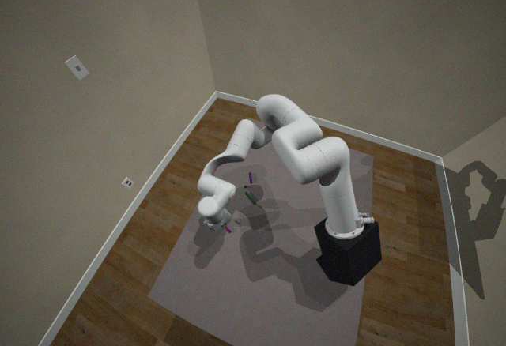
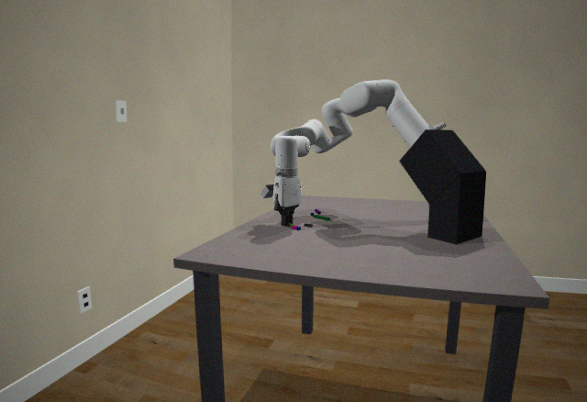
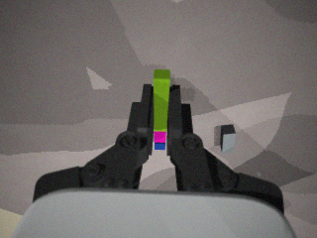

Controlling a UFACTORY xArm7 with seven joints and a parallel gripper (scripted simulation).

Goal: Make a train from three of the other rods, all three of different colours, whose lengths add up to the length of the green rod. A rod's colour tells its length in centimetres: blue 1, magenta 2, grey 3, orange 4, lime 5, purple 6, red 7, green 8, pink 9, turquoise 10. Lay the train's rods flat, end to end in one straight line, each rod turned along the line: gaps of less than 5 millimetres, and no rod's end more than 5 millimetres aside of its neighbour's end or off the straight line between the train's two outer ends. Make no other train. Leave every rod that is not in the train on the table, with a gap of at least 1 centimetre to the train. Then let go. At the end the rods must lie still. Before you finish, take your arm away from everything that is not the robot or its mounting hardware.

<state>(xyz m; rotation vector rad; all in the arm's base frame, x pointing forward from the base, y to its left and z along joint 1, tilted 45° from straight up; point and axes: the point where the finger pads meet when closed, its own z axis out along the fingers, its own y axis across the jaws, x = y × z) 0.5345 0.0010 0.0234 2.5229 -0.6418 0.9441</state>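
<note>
My gripper is now 20 mm above the lime rod. From my hand the other things lie so: magenta rod 30 mm behind, 20 mm to the left, 20 mm below; grey rod 70 mm behind, 20 mm to the right, 20 mm below; green rod 120 mm behind, 140 mm to the right, 20 mm below.
</note>
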